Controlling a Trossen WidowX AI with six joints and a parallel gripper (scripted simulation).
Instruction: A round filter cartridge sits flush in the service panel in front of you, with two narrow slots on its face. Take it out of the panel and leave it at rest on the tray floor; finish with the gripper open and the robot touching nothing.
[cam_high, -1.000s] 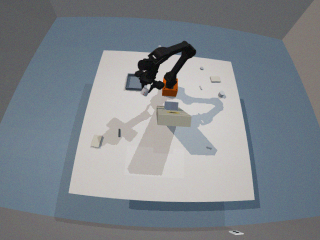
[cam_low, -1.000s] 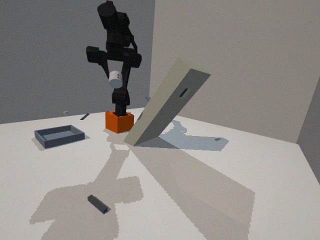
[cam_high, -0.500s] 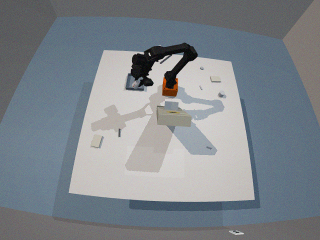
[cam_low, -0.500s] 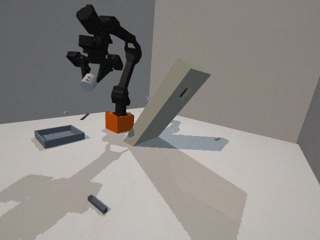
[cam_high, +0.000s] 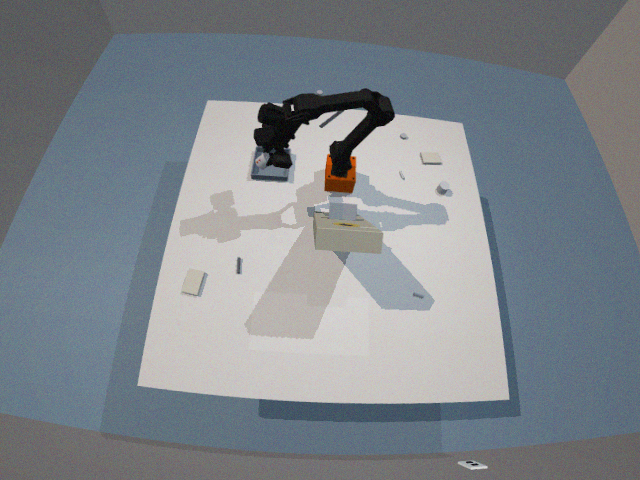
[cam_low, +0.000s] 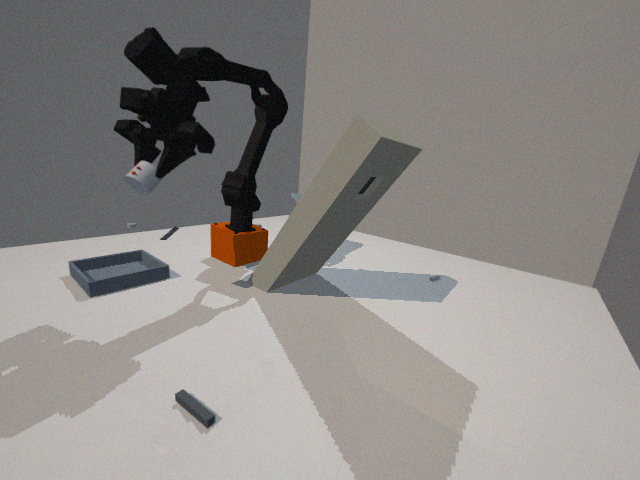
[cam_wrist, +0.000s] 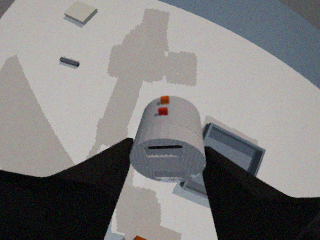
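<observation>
The tray lies 230 mm below my gripper tip, 160 mm behind it and 30 mm to the right of it. The rest, counted from my gripper tip: round filter cartridge (right at my gripper tip).
</observation>
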